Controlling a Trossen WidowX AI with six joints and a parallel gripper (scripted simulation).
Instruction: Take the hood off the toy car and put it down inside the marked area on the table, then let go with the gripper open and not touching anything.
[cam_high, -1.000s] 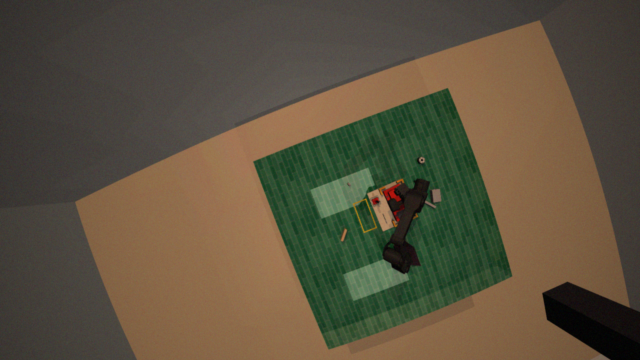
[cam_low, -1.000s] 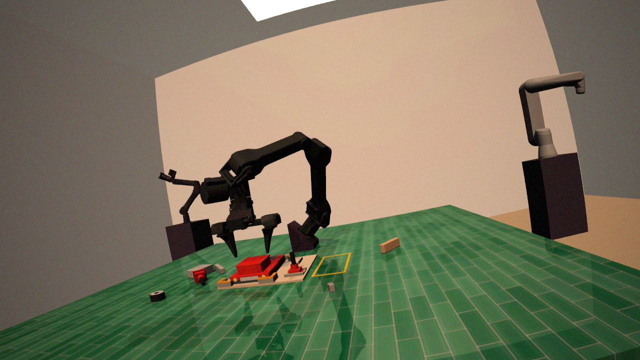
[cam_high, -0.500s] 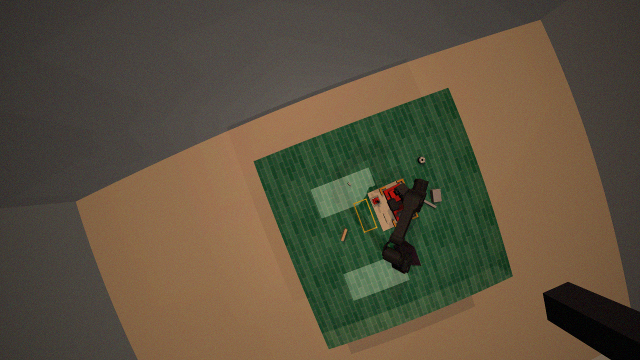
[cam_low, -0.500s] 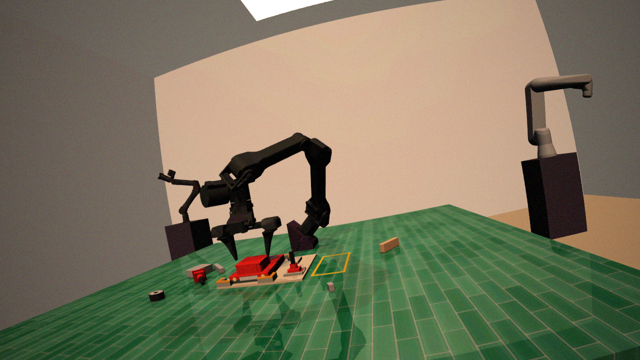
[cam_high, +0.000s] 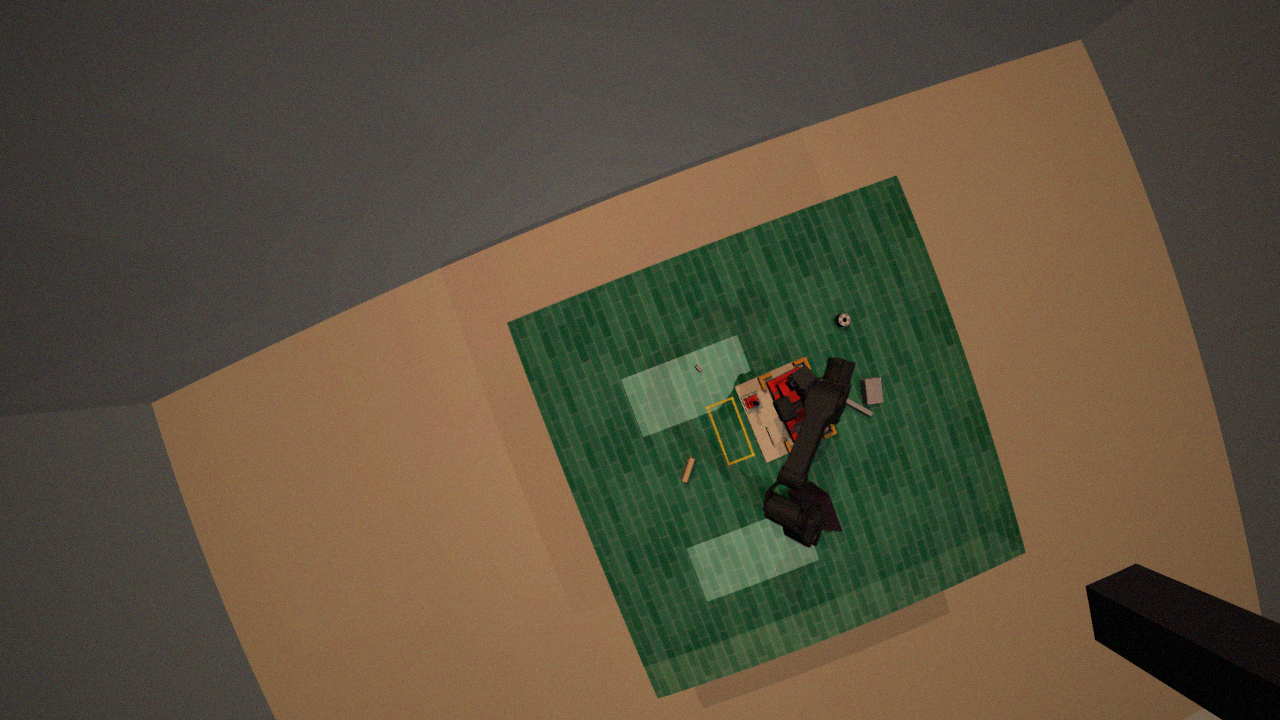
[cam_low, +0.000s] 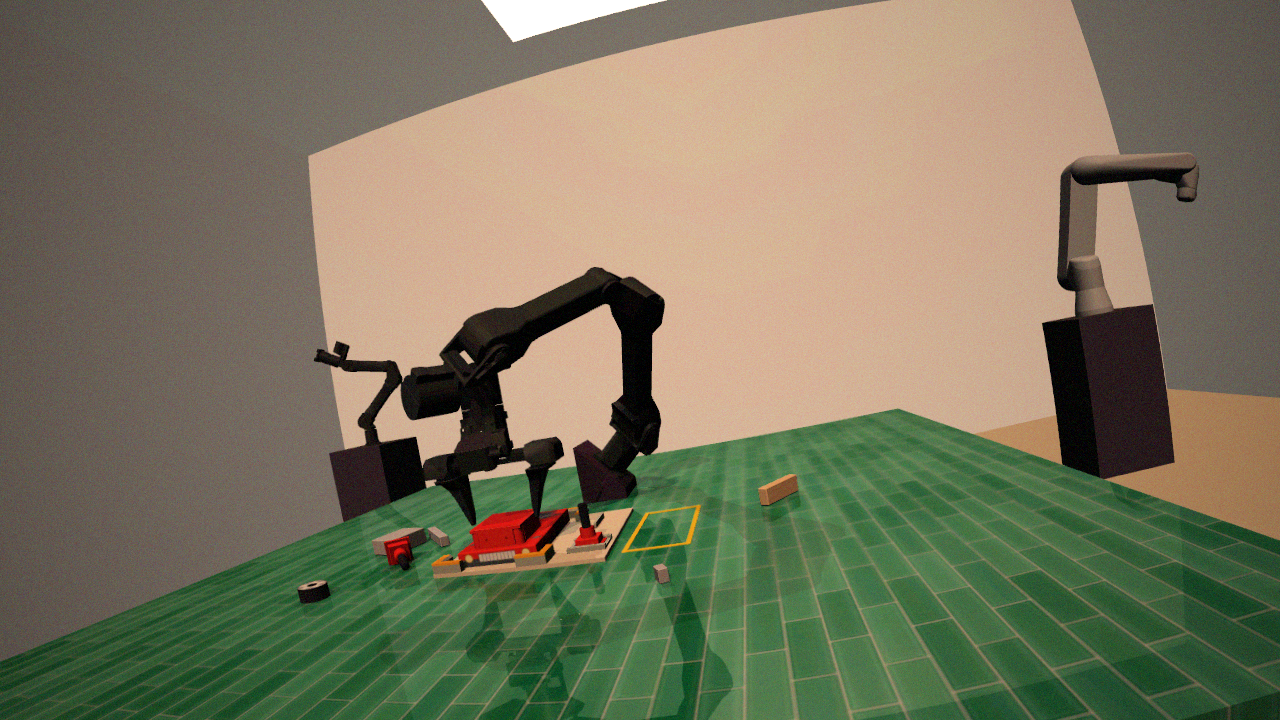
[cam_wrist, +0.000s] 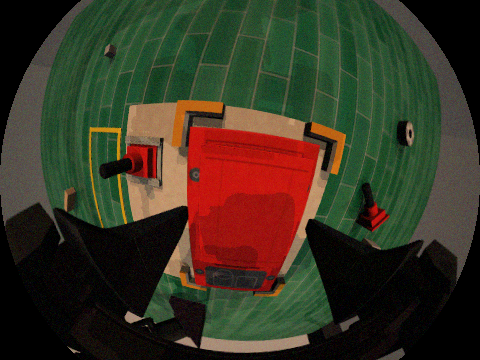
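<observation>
My gripper tip is 10 mm above the red hood. The rest, counted from my gripper tip: black wheel (160 mm ahead, 220 mm to the right, 40 mm below); then tan block (120 mm behind, 360 mm to the left, 30 mm below).
</observation>
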